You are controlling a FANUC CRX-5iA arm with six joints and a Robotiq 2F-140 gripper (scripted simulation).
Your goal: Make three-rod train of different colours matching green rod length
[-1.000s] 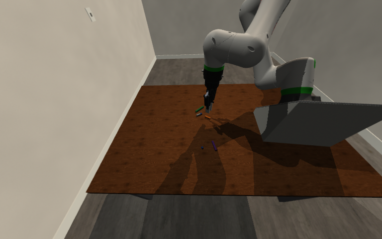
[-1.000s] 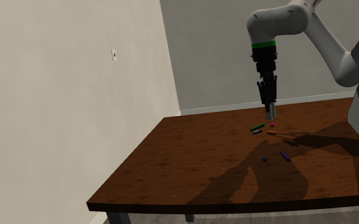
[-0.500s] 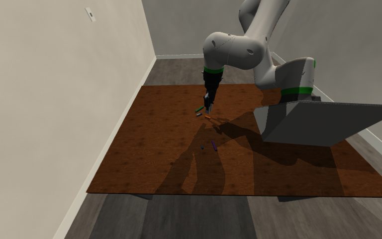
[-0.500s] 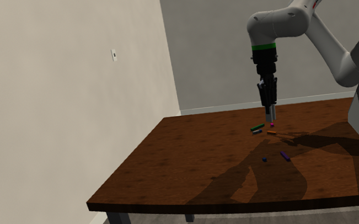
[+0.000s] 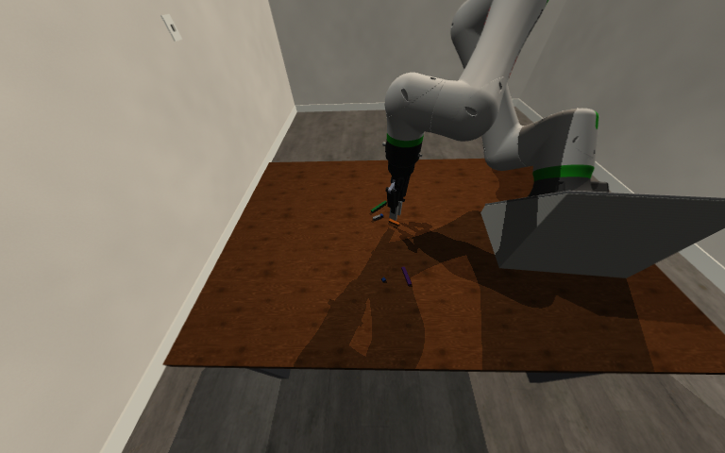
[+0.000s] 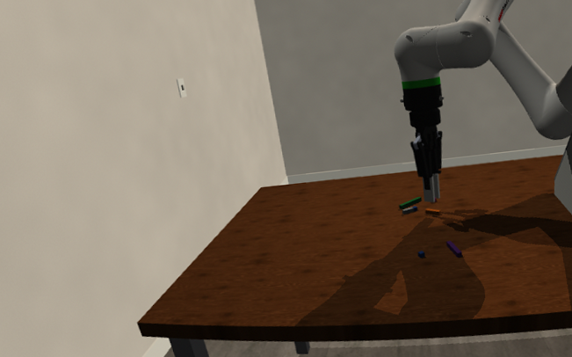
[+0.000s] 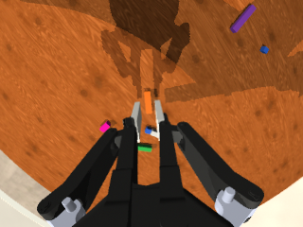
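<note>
My gripper is now 7 cm above the orange rod. From my hand the other things lie so: green rod (9 cm to the right, 7 cm below, 5 cm ahead); magenta rod (10 cm to the right, 7 cm below, 1 cm behind); grey rod (7 cm below, 6 cm ahead, 3 cm to the right).
</note>
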